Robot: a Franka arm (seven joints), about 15 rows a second.
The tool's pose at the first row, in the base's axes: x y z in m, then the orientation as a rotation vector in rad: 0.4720 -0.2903 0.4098 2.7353 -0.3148 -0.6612
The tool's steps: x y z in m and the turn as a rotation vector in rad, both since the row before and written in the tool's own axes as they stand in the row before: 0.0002 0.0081 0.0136 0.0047 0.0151 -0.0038; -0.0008 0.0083 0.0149 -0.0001 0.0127 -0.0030; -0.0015 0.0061 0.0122 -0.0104 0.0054 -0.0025; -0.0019 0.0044 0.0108 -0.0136 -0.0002 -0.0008; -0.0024 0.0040 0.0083 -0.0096 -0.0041 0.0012; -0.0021 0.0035 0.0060 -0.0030 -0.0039 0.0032; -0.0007 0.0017 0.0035 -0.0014 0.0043 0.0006
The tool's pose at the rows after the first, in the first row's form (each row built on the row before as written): 0.4646 -0.3012 0.4010 2.7447 -0.3081 -0.6413; 0.4559 -0.3123 0.3914 2.7486 -0.3011 -0.6244; 0.4483 -0.3206 0.3836 2.7407 -0.2924 -0.6174; 0.4412 -0.3270 0.3766 2.7279 -0.2861 -0.6176; 0.4349 -0.3323 0.3719 2.7174 -0.2850 -0.6227; 0.4299 -0.3366 0.3689 2.7126 -0.2891 -0.6271; 0.4275 -0.3390 0.3668 2.7121 -0.2883 -0.6210
